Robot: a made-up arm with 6 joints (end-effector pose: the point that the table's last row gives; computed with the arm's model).
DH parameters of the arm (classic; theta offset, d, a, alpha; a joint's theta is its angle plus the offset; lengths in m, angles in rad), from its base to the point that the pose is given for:
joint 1: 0 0.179 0 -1.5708
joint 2: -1.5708 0 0.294 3.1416
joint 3: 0 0 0 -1.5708
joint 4: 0 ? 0 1.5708
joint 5: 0 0.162 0 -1.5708
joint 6: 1.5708 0 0 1.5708
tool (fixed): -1.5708 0 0 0
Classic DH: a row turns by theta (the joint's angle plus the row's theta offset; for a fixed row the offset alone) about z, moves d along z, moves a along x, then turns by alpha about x.
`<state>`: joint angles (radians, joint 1 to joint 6).
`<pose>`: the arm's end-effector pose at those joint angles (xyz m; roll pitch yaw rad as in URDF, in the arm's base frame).
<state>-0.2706 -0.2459 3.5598 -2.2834 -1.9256 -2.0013</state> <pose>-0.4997 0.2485 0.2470 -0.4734 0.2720 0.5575</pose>
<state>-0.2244 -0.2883 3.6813 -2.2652 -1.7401 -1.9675</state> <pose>-0.4835 0.2167 0.1701 -0.5974 0.3073 0.6941</pose>
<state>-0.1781 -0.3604 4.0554 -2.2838 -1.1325 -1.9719</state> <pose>-0.3450 0.1698 0.0031 -0.8951 0.6175 0.8192</pose>
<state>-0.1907 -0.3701 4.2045 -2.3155 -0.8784 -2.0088</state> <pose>-0.2681 0.1636 -0.0347 -0.9901 0.7810 0.7314</pose>
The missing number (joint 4, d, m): -0.509
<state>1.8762 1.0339 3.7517 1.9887 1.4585 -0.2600</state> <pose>0.0192 -0.2794 0.4037 2.2459 -0.4265 -2.9062</pose>
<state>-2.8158 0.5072 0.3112 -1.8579 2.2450 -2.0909</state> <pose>-0.5649 -0.2393 0.1845 -2.9546 0.0956 1.1779</pose>
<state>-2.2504 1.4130 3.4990 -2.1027 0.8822 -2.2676</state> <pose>-0.0373 -0.1769 0.7369 -0.1827 -0.8419 2.5036</pose>
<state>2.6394 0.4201 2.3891 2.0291 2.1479 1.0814</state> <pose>0.1508 -0.1646 0.8603 1.6784 0.3673 -2.7076</pose>
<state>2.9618 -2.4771 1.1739 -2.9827 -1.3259 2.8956</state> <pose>0.5993 -0.2715 -0.2783 0.7279 1.2682 -2.7804</pose>
